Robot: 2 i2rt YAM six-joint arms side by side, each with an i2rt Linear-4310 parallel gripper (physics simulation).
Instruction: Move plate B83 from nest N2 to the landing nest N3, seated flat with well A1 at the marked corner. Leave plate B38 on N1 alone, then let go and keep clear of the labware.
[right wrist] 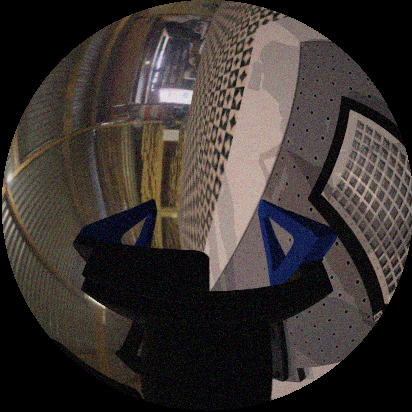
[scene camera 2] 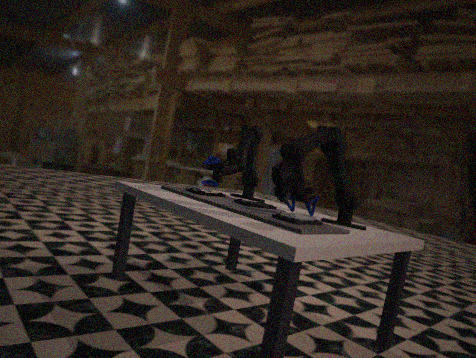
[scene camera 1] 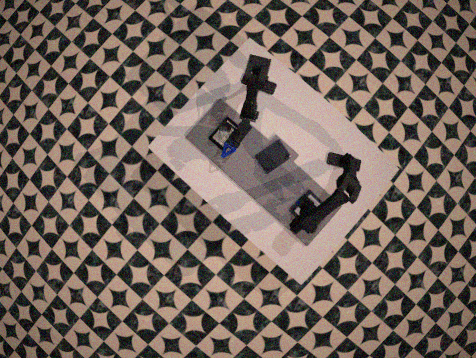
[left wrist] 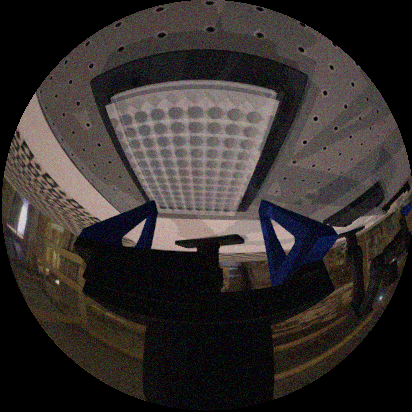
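Observation:
A pale plate with round wells [left wrist: 192,145] [scene camera 2: 299,216] lies in a black nest [left wrist: 200,65] at the board's right end in scene camera 1. My left gripper [left wrist: 207,205] [scene camera 2: 302,210] is open low over it, fingertips toward opposite sides of its far end; the arm covers much of this in scene camera 1. A plate with square wells [right wrist: 377,185] [scene camera 1: 223,134] sits in the left nest [right wrist: 327,172]. My right gripper [right wrist: 207,204] [scene camera 1: 228,151] [scene camera 2: 207,171] is open and empty beside it. The middle nest [scene camera 1: 272,156] [scene camera 2: 254,202] looks dark and empty. Plate and nest names are unreadable.
The three nests stand in a row on a grey perforated board [scene camera 1: 205,122] [left wrist: 345,135] on a white table [scene camera 1: 190,175] [scene camera 2: 350,250]. The right arm [scene camera 1: 250,102] reaches in near the left nest. The left arm [scene camera 1: 325,207] extends over the right nest.

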